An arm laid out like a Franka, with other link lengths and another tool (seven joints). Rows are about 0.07 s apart.
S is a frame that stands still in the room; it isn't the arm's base.
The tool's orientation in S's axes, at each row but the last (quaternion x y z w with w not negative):
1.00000, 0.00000, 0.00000, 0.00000
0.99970, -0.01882, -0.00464, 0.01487
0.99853, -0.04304, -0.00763, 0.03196
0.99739, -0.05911, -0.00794, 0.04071
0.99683, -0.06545, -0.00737, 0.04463
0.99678, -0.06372, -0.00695, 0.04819
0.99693, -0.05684, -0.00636, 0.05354
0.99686, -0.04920, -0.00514, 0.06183
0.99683, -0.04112, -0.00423, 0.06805
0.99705, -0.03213, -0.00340, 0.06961
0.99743, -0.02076, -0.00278, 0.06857
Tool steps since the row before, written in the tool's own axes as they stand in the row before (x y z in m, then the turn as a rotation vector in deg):
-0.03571, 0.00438, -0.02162, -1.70, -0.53, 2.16
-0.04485, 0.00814, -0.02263, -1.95, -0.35, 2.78
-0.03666, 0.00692, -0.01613, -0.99, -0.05, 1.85
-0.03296, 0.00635, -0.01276, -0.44, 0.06, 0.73
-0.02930, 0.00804, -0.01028, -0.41, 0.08, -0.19
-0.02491, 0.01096, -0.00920, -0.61, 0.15, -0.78
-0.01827, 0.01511, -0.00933, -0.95, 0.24, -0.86
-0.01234, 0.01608, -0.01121, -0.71, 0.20, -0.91
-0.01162, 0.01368, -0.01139, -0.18, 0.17, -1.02
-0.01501, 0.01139, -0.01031, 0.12, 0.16, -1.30
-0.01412, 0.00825, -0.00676, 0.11, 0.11, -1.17
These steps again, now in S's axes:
-0.03571, -0.00438, 0.02162, -1.70, 0.53, -2.16
-0.04490, -0.00577, 0.02325, -1.96, 0.34, -2.77
-0.03682, -0.00269, 0.01700, -1.02, 0.02, -1.84
-0.03321, -0.00135, 0.01360, -0.46, -0.07, -0.72
-0.02988, -0.00319, 0.01122, -0.41, -0.01, 0.20
-0.02591, -0.00676, 0.01041, -0.61, 0.00, 0.80
-0.01968, -0.01185, 0.01102, -0.95, -0.04, 0.89
-0.01366, -0.01328, 0.01317, -0.71, -0.02, 0.93
-0.01253, -0.01101, 0.01318, -0.18, -0.01, 1.03
-0.01559, -0.00886, 0.01183, 0.12, 0.01, 1.31
-0.01439, -0.00665, 0.00786, 0.12, 0.05, 1.17

